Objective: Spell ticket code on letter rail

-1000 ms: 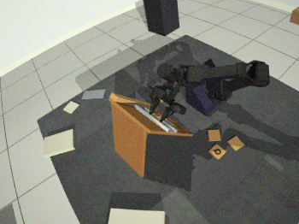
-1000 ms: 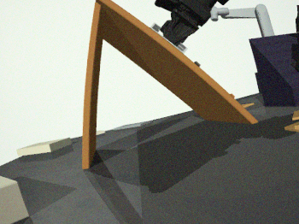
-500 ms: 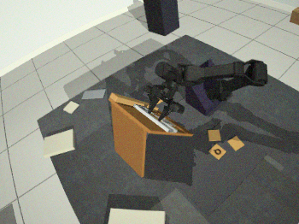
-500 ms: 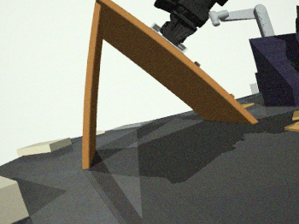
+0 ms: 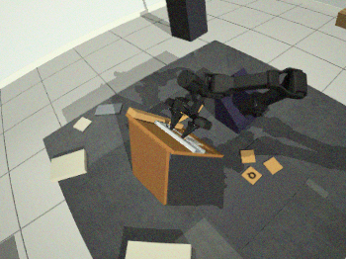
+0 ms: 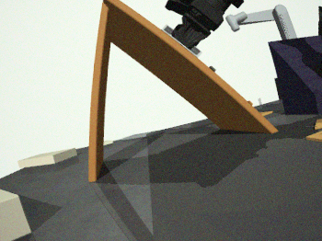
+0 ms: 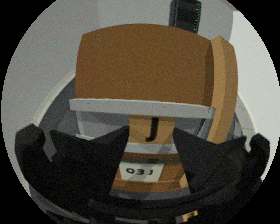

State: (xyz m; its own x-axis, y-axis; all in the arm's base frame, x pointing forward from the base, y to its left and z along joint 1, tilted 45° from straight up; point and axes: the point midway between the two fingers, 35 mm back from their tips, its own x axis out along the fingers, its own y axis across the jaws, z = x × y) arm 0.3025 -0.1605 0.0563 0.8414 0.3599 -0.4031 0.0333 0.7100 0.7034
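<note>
Right now the white ticket is 6 cm behind my gripper tip, 1 cm to the left of it and 8 cm below it. Also, from my gripper tip: cream block (37 cm ahead, 37 cm to the right, 16 cm below); then small cream card (19 cm ahead, 57 cm to the right, 17 cm below); then grey card (2 cm ahead, 54 cm to the right, 17 cm below).
</note>
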